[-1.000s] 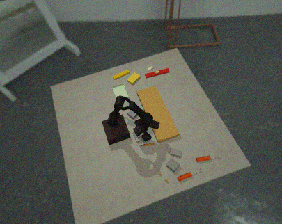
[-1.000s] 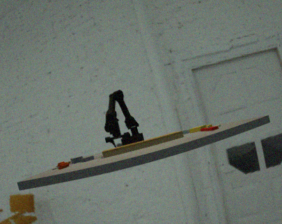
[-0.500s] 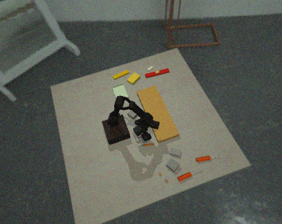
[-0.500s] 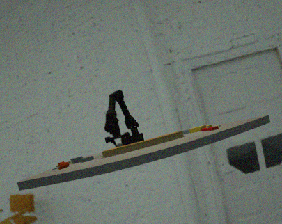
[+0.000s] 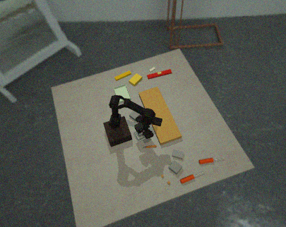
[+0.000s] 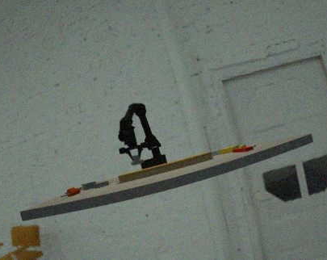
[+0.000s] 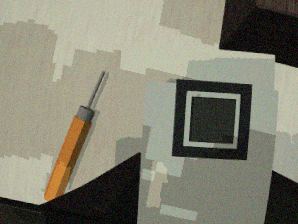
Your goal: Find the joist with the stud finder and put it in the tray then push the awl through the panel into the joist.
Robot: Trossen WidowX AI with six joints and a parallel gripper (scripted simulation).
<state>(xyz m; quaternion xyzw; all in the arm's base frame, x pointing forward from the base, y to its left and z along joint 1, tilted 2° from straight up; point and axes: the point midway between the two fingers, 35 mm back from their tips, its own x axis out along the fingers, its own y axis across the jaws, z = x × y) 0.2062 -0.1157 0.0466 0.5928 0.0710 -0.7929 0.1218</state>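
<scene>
The stud finder is 2 cm above my gripper tip and 1 cm behind it. From my gripper tip the other things lie so: awl: 9 cm below, 8 cm to the right, 2 cm ahead; then pale green tray: 47 cm to the left, 10 cm behind, 9 cm below; then yellow block: 59 cm to the left, 9 cm below, 4 cm ahead.
</scene>
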